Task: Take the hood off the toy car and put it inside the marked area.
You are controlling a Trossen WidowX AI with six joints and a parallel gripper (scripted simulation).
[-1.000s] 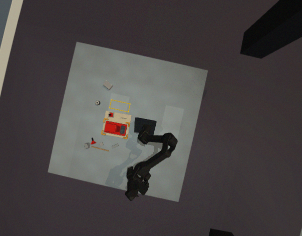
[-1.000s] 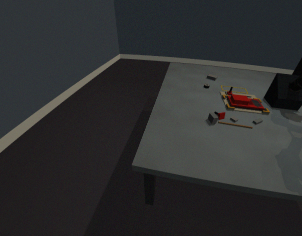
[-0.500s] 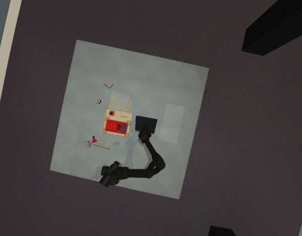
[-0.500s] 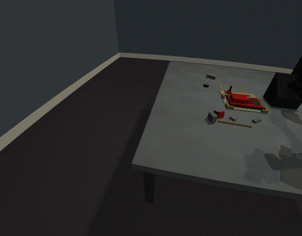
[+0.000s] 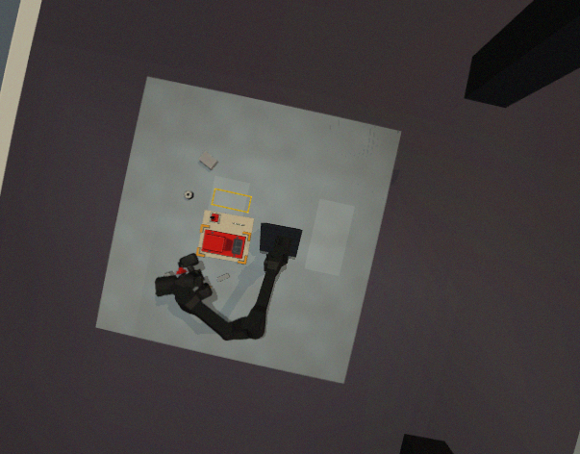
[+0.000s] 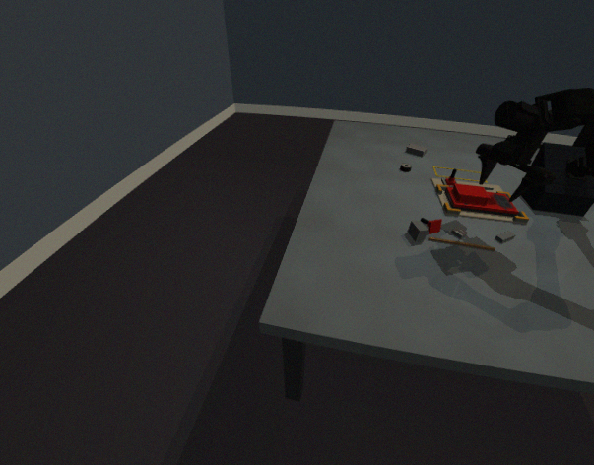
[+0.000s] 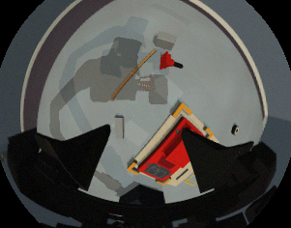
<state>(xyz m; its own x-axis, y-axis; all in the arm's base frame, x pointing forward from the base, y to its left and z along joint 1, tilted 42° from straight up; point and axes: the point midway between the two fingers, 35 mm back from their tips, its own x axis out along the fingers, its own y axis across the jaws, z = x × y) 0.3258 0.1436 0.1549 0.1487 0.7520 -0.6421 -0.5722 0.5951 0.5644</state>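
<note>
My gripper tip is 130 mm to the left of the red hood and 80 mm above it. Also, from my gripper tip: round part (330 mm to the right, 180 mm ahead, 110 mm below); then thin stick (120 mm below, 90 mm to the left, 70 mm ahead).
</note>
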